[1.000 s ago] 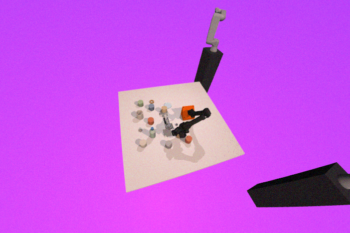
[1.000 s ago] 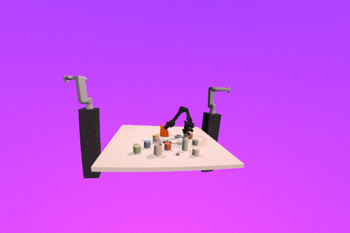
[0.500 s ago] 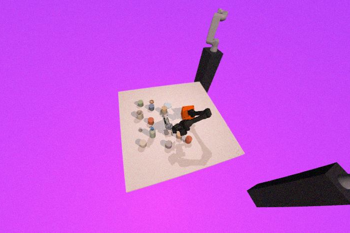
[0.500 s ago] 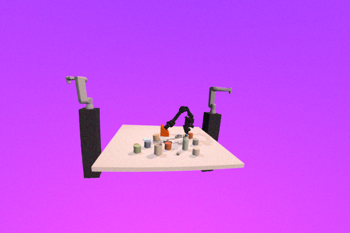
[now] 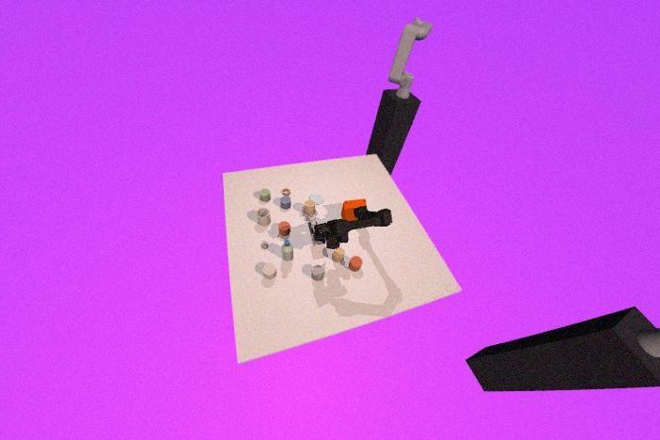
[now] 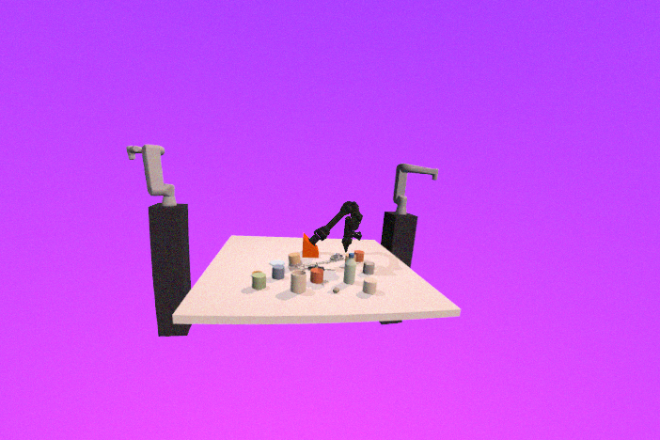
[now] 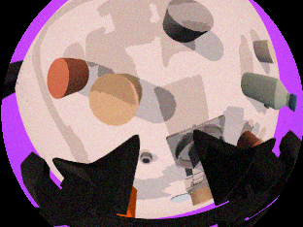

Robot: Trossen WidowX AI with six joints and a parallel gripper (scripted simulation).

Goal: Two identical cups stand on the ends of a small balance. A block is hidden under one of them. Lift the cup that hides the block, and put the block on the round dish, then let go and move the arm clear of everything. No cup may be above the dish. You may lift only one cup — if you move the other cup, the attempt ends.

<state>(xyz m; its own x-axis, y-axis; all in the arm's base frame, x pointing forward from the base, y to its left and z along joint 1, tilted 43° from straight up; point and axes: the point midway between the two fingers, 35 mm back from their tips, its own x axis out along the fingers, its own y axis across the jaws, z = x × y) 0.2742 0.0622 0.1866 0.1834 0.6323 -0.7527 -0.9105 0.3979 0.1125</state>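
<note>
My gripper tip is now 90 mm past the pale round dish, 430 mm to the left of it and 100 mm above it. Round my gripper tip: tan cup (40 mm behind, 70 mm to the left, 70 mm below); then grey balance (20 mm ahead, 190 mm to the right, 70 mm below); then grey cup (120 mm ahead, 130 mm to the left, 70 mm below).
</note>
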